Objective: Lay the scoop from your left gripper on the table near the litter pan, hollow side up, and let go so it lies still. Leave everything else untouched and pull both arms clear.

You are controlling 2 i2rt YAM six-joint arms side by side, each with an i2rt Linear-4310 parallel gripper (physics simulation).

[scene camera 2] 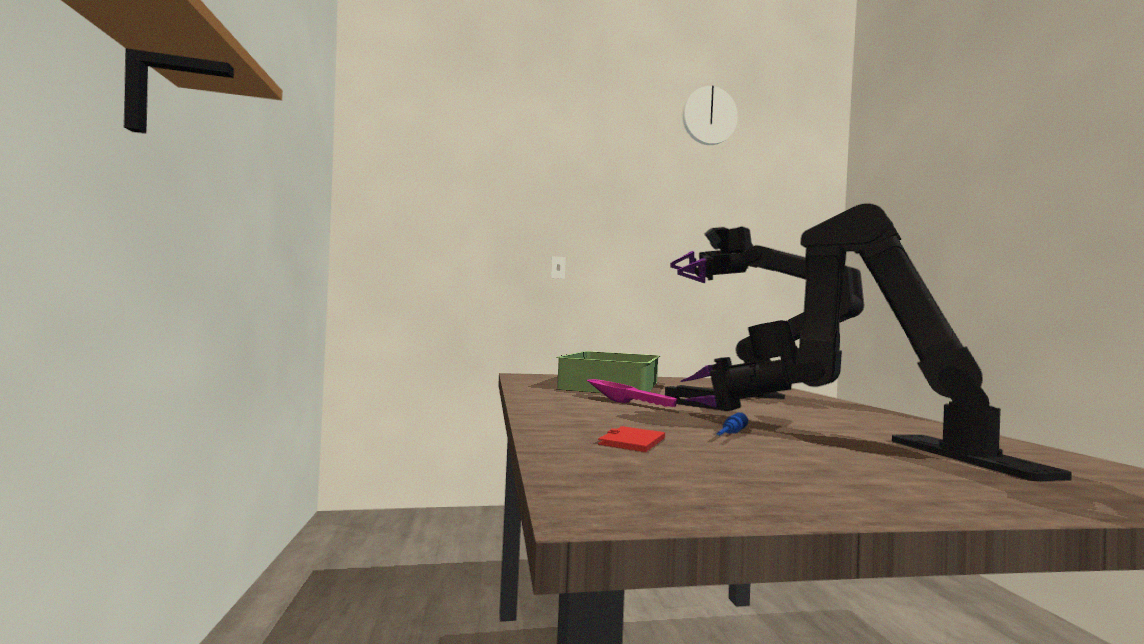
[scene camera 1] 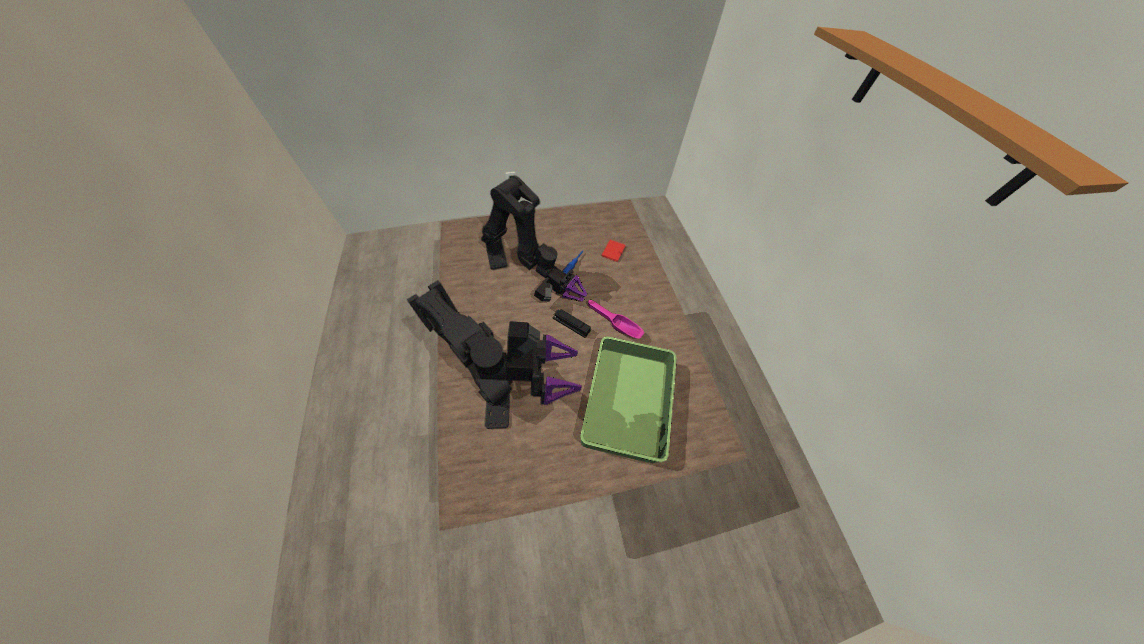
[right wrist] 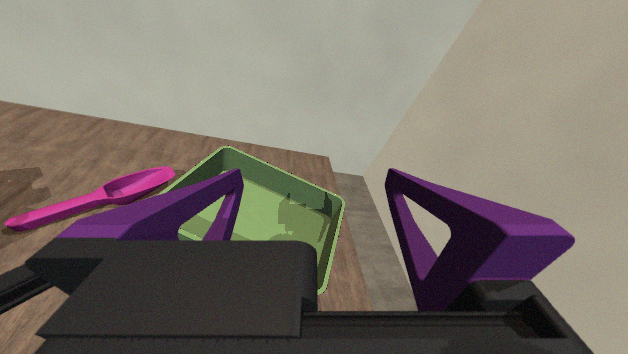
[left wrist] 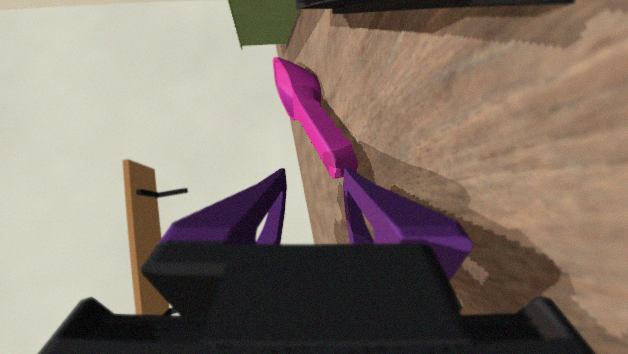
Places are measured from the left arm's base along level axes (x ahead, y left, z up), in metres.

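Pixels of known places: left gripper, fingertip midpoint: (scene camera 2: 683, 390) (scene camera 1: 585, 297) (left wrist: 314, 176); right gripper, fingertip midpoint: (scene camera 2: 673, 268) (scene camera 1: 579, 369) (right wrist: 314, 176); left arm's base, origin of the base link: (scene camera 2: 969, 457) (scene camera 1: 495, 251); right arm's base, origin of the base link: (scene camera 1: 498, 396).
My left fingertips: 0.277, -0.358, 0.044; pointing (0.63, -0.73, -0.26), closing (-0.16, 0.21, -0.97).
For each thing: its top centre in the pictures, then the offset to it from my left fingertips, as dx, dy, dz. "pt": a spot on its surface instead.
- pink scoop, middle of its top: (left wrist: 287, 104) (scene camera 2: 629, 385) (right wrist: 104, 189) (scene camera 1: 615, 316) +0.079, -0.102, -0.004
- green litter pan, middle of its top: (right wrist: 263, 204) (scene camera 2: 612, 356) (scene camera 1: 632, 393) +0.019, -0.391, +0.039
- black bar-shaped object, middle of its top: (scene camera 2: 696, 387) (right wrist: 21, 272) (scene camera 1: 571, 318) -0.071, -0.071, -0.004
- blue pointed tool, middle of its top: (scene camera 2: 730, 418) (scene camera 1: 573, 260) +0.018, +0.200, -0.017
- flat red square, surface spot: (scene camera 2: 631, 438) (scene camera 1: 614, 246) pt +0.214, +0.249, -0.035
The pink scoop (scene camera 1: 626, 324) (scene camera 2: 612, 390) (left wrist: 320, 125) (right wrist: 135, 185) lies on the table, hollow side up, its bowl end close to a corner of the green litter pan (scene camera 1: 638, 384) (scene camera 2: 596, 376) (left wrist: 265, 22) (right wrist: 270, 175). My left gripper (scene camera 1: 582, 289) (scene camera 2: 684, 390) (left wrist: 314, 176) is low over the table just behind the handle's end, its fingers parted by a narrow gap with nothing between them. In the left wrist view the handle end shows just beyond the fingertips. My right gripper (scene camera 1: 578, 370) (scene camera 2: 674, 265) (right wrist: 314, 176) is wide open and empty, high above the table beside the pan.
A black bar-shaped object (scene camera 1: 571, 323) lies between the two grippers in scene camera 1. A blue pointed tool (scene camera 1: 571, 265) (scene camera 2: 732, 424) lies near the left gripper. A flat red square (scene camera 1: 614, 250) (scene camera 2: 631, 438) lies further off. A wooden shelf (scene camera 1: 960, 104) hangs on the wall.
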